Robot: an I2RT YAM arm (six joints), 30 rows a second.
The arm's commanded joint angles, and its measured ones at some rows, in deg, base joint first. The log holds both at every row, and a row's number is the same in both.
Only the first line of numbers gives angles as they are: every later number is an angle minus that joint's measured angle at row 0.
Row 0, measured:
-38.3 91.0 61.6 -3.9 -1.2 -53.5
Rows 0 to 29, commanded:
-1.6 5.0 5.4 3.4 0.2 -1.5
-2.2 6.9 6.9 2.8 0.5 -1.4
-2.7 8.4 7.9 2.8 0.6 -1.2
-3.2 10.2 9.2 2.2 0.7 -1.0
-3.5 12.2 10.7 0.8 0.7 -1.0
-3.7 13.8 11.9 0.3 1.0 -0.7
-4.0 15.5 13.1 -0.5 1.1 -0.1
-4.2 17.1 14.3 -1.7 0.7 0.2
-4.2 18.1 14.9 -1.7 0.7 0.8
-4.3 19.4 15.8 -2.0 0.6 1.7
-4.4 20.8 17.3 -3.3 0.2 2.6
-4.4 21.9 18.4 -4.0 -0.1 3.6
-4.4 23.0 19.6 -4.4 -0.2 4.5
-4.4 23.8 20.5 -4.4 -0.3 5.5
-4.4 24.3 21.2 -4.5 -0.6 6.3
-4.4 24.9 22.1 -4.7 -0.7 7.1
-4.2 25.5 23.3 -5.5 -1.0 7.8
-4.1 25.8 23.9 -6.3 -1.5 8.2
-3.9 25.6 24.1 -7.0 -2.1 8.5
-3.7 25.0 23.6 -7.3 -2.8 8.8
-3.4 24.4 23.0 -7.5 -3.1 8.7
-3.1 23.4 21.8 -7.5 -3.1 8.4
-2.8 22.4 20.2 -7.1 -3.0 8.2
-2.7 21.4 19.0 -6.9 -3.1 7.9
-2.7 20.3 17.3 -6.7 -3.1 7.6
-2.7 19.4 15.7 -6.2 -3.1 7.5
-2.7 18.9 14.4 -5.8 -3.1 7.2
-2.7 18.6 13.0 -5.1 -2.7 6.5
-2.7 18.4 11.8 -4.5 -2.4 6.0
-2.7 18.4 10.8 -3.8 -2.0 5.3
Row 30, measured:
-3.3 18.6 14.7 0.1 -1.1 6.1
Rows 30 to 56, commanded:
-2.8 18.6 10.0 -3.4 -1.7 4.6
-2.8 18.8 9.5 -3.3 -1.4 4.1
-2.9 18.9 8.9 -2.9 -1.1 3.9
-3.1 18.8 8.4 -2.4 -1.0 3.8
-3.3 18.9 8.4 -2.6 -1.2 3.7
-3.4 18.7 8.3 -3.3 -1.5 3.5
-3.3 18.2 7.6 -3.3 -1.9 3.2
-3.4 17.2 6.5 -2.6 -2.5 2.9
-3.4 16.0 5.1 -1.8 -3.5 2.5
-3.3 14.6 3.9 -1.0 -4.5 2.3
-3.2 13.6 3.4 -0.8 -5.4 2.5
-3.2 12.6 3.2 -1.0 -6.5 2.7
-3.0 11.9 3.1 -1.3 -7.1 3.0
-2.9 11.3 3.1 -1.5 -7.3 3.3
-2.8 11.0 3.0 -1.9 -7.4 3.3
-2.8 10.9 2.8 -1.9 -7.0 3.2
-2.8 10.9 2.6 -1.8 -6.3 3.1
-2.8 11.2 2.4 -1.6 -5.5 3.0
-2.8 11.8 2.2 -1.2 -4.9 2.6
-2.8 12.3 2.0 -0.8 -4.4 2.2
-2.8 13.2 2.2 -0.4 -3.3 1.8
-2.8 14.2 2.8 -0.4 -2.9 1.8
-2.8 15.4 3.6 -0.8 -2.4 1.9
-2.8 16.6 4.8 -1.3 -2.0 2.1
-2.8 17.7 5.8 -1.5 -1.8 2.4
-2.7 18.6 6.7 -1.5 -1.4 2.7
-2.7 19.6 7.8 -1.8 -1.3 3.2
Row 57, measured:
-3.2 16.2 5.3 -0.4 -2.3 2.5
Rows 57 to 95, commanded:
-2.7 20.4 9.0 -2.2 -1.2 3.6
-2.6 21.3 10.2 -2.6 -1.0 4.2
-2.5 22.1 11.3 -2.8 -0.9 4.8
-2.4 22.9 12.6 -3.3 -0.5 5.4
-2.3 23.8 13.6 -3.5 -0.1 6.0
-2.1 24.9 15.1 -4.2 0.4 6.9
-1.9 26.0 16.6 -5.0 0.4 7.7
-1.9 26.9 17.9 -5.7 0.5 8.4
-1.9 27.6 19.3 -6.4 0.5 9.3
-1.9 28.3 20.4 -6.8 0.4 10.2
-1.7 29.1 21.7 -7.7 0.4 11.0
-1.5 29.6 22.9 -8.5 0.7 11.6
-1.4 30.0 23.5 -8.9 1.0 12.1
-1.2 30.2 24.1 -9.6 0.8 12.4
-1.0 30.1 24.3 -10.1 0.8 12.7
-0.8 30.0 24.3 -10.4 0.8 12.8
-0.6 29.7 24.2 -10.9 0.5 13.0
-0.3 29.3 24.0 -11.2 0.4 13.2
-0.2 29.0 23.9 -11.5 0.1 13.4
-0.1 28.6 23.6 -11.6 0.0 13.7
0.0 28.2 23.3 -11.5 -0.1 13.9
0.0 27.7 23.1 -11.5 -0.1 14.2
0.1 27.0 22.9 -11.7 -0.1 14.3
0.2 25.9 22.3 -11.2 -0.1 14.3
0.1 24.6 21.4 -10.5 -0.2 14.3
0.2 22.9 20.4 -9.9 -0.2 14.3
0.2 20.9 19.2 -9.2 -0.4 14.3
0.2 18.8 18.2 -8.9 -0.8 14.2
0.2 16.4 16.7 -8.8 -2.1 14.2
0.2 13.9 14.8 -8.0 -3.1 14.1
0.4 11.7 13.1 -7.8 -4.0 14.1
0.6 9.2 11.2 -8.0 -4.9 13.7
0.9 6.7 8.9 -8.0 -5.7 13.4
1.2 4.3 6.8 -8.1 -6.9 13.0
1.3 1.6 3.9 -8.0 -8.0 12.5
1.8 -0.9 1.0 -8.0 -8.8 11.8
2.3 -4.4 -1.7 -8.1 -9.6 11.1
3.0 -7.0 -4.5 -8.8 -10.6 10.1
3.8 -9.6 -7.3 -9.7 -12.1 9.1
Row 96, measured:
1.9 -5.4 -1.4 -6.8 -6.7 11.6
